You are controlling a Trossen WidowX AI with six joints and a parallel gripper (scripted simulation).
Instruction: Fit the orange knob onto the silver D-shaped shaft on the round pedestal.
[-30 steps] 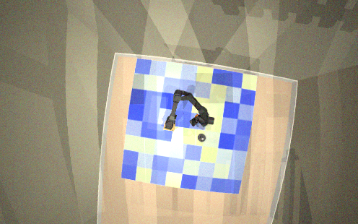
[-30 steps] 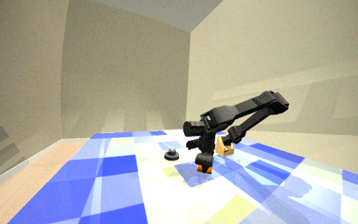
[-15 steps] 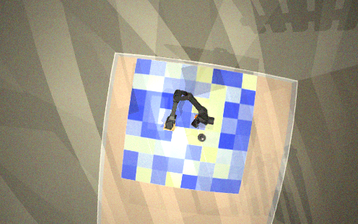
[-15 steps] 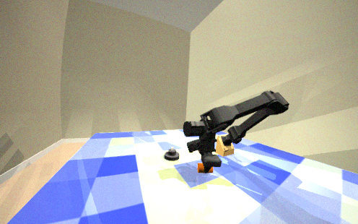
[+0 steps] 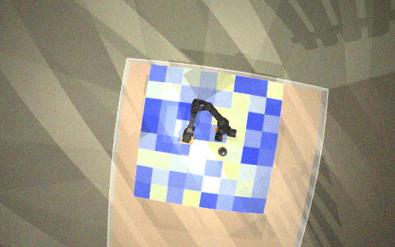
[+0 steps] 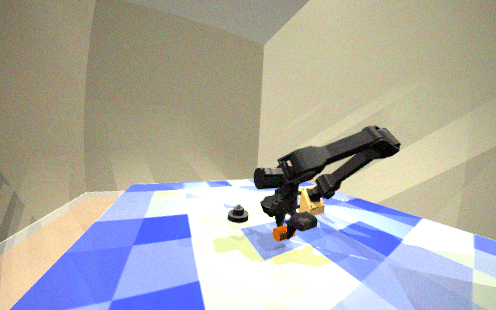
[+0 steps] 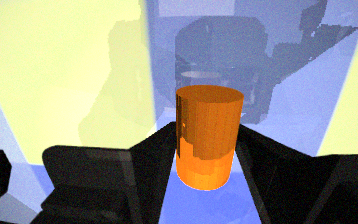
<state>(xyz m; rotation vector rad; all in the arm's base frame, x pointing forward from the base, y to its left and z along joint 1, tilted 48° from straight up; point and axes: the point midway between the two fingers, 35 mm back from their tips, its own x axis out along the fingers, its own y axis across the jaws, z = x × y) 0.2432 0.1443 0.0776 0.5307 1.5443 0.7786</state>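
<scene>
The orange knob lies 1 cm ahead of my gripper tip and 1 cm above it. Round my gripper tip: round dark pedestal: 10 cm ahead, 18 cm to the right, 1 cm above.
</scene>
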